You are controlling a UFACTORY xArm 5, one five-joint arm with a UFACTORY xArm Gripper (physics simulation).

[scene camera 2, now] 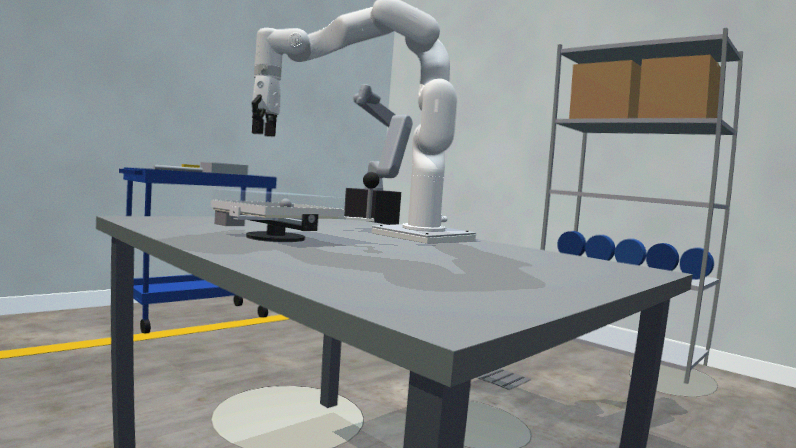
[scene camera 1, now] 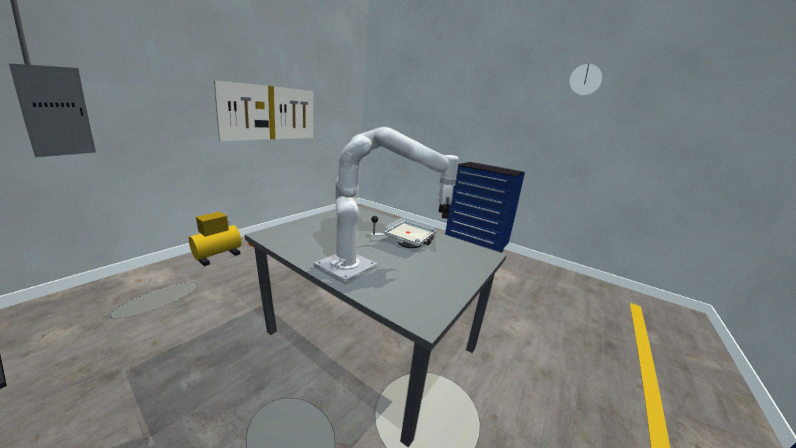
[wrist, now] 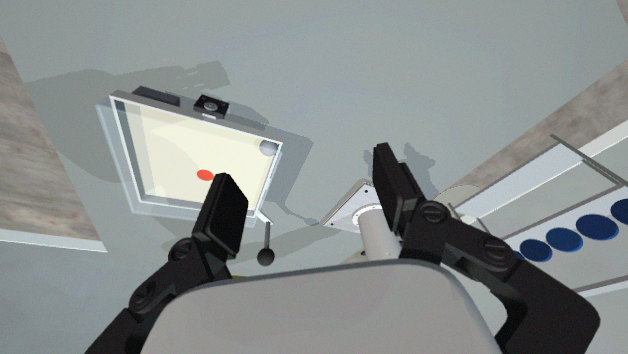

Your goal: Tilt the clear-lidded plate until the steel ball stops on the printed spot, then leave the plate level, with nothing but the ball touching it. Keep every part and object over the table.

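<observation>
The clear-lidded plate (scene camera 1: 420,229) (scene camera 2: 253,210) (wrist: 170,150) is a square cream tray on a black round base (scene camera 2: 275,237). It looks slightly tilted, though the angle is hard to judge. The steel ball (scene camera 1: 417,240) (scene camera 2: 285,203) (wrist: 268,147) lies inside at one corner, apart from the red printed spot (scene camera 1: 407,232) (wrist: 204,175) near the middle. A black-knobbed handle (scene camera 1: 374,219) (scene camera 2: 370,180) (wrist: 266,256) stands upright on an arm at another corner. My gripper (scene camera 1: 444,211) (scene camera 2: 264,134) (wrist: 303,175) is open and empty, high above the plate and touching nothing.
A black block (scene camera 2: 310,222) (wrist: 211,105) sits at the plate's side. My arm's base plate (scene camera 1: 328,268) (scene camera 2: 451,235) (wrist: 345,212) is fixed on the grey table (scene camera 1: 440,289) (scene camera 2: 445,311). Behind the table in their views are a blue drawer cabinet (scene camera 1: 484,205) and a blue cart (scene camera 2: 194,178).
</observation>
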